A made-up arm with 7 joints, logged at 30 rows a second.
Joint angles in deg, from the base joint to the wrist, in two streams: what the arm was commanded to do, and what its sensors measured. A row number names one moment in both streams.
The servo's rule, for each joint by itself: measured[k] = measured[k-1] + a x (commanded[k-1-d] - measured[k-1]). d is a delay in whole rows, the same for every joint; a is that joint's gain. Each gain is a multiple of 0.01, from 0.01 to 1. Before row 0 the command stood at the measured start. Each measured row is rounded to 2 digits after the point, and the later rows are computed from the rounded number. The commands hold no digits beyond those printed.
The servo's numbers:
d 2
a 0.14 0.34 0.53 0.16 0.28 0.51 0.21
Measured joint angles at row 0: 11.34, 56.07, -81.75, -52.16, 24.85, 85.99, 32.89
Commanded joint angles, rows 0 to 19: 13.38, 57.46, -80.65, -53.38, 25.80, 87.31, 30.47; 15.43, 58.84, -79.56, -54.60, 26.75, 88.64, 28.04; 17.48, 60.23, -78.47, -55.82, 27.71, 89.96, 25.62; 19.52, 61.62, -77.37, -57.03, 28.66, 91.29, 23.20; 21.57, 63.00, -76.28, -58.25, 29.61, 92.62, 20.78; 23.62, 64.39, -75.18, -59.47, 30.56, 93.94, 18.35; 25.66, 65.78, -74.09, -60.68, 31.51, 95.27, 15.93; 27.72, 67.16, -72.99, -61.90, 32.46, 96.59, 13.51; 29.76, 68.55, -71.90, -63.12, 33.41, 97.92, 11.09; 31.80, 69.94, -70.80, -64.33, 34.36, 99.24, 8.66; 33.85, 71.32, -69.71, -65.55, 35.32, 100.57, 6.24; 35.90, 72.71, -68.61, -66.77, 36.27, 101.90, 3.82; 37.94, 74.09, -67.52, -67.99, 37.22, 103.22, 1.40; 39.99, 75.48, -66.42, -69.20, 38.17, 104.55, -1.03; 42.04, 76.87, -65.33, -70.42, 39.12, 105.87, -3.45; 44.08, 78.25, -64.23, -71.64, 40.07, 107.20, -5.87; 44.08, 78.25, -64.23, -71.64, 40.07, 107.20, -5.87; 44.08, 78.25, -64.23, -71.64, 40.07, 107.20, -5.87; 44.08, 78.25, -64.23, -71.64, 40.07, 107.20, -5.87; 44.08, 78.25, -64.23, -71.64, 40.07, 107.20, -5.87
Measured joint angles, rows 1 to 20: 11.34, 56.07, -81.75, -52.16, 24.85, 85.99, 32.89; 11.34, 56.07, -81.75, -52.16, 24.85, 85.99, 32.89; 11.63, 56.54, -81.17, -52.36, 25.12, 86.66, 32.38; 12.16, 57.32, -80.32, -52.72, 25.58, 87.67, 31.47; 12.90, 58.31, -79.34, -53.22, 26.18, 88.84, 30.24; 13.83, 59.44, -78.30, -53.83, 26.87, 90.09, 28.76; 14.91, 60.65, -77.23, -54.54, 27.64, 91.38, 27.08; 16.13, 61.92, -76.14, -55.33, 28.46, 92.69, 25.25; 17.46, 63.23, -75.05, -56.19, 29.31, 94.01, 23.29; 18.90, 64.57, -73.96, -57.10, 30.19, 95.33, 21.24; 20.42, 65.92, -72.87, -58.06, 31.09, 96.65, 19.11; 22.01, 67.29, -71.77, -59.06, 32.01, 97.97, 16.92; 23.67, 68.66, -70.68, -60.10, 32.94, 99.30, 14.68; 25.38, 70.04, -69.58, -61.17, 33.87, 100.63, 12.40; 27.14, 71.42, -68.49, -62.26, 34.81, 101.95, 10.09; 28.94, 72.80, -67.39, -63.37, 35.75, 103.28, 7.75; 30.77, 74.18, -66.30, -64.50, 36.69, 104.60, 5.40; 32.63, 75.56, -65.20, -65.64, 37.64, 105.93, 3.03; 34.23, 76.47, -64.69, -66.60, 38.32, 106.58, 1.16; 35.61, 77.08, -64.45, -67.41, 38.81, 106.90, -0.32
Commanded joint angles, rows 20 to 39: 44.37, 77.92, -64.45, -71.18, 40.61, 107.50, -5.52; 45.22, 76.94, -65.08, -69.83, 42.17, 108.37, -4.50; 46.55, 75.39, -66.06, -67.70, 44.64, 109.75, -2.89; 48.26, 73.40, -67.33, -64.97, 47.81, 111.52, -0.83; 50.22, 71.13, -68.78, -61.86, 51.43, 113.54, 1.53; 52.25, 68.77, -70.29, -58.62, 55.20, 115.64, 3.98; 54.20, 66.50, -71.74, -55.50, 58.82, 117.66, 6.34; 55.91, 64.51, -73.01, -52.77, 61.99, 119.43, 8.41; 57.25, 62.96, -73.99, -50.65, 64.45, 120.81, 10.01; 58.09, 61.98, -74.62, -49.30, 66.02, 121.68, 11.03; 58.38, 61.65, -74.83, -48.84, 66.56, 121.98, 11.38; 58.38, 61.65, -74.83, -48.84, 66.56, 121.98, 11.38; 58.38, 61.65, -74.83, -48.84, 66.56, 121.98, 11.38; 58.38, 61.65, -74.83, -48.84, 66.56, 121.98, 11.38; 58.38, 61.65, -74.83, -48.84, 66.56, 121.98, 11.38; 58.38, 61.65, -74.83, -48.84, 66.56, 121.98, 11.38; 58.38, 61.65, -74.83, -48.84, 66.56, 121.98, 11.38; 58.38, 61.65, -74.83, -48.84, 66.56, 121.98, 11.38; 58.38, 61.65, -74.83, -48.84, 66.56, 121.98, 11.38; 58.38, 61.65, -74.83, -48.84, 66.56, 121.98, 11.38
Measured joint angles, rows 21 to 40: 36.80, 77.48, -64.33, -68.09, 39.16, 107.05, -1.49; 37.82, 77.74, -64.28, -68.66, 39.41, 107.13, -2.41; 38.74, 77.80, -64.37, -69.06, 39.75, 107.32, -3.06; 39.65, 77.51, -64.75, -69.18, 40.43, 107.86, -3.36; 40.62, 76.79, -65.44, -68.94, 41.61, 108.82, -3.26; 41.69, 75.64, -66.44, -68.30, 43.35, 110.20, -2.75; 42.88, 74.11, -67.68, -67.27, 45.61, 111.90, -1.85; 44.19, 72.29, -69.06, -65.89, 48.30, 113.81, -0.63; 45.59, 70.32, -70.48, -64.23, 51.25, 115.77, 0.83; 47.03, 68.34, -71.82, -62.40, 54.26, 117.64, 2.42; 48.46, 66.51, -72.97, -60.52, 57.11, 119.26, 4.01; 49.81, 64.97, -73.84, -58.72, 59.60, 120.49, 5.48; 51.01, 63.84, -74.36, -57.14, 61.55, 121.25, 6.72; 52.04, 63.10, -74.61, -55.81, 62.95, 121.62, 7.70; 52.93, 62.61, -74.73, -54.69, 63.96, 121.80, 8.47; 53.69, 62.28, -74.78, -53.75, 64.69, 121.89, 9.08; 54.35, 62.07, -74.81, -52.96, 65.21, 121.94, 9.56; 54.91, 61.93, -74.82, -52.30, 65.59, 121.96, 9.94; 55.40, 61.83, -74.83, -51.75, 65.86, 121.97, 10.24; 55.82, 61.77, -74.83, -51.28, 66.06, 121.98, 10.48
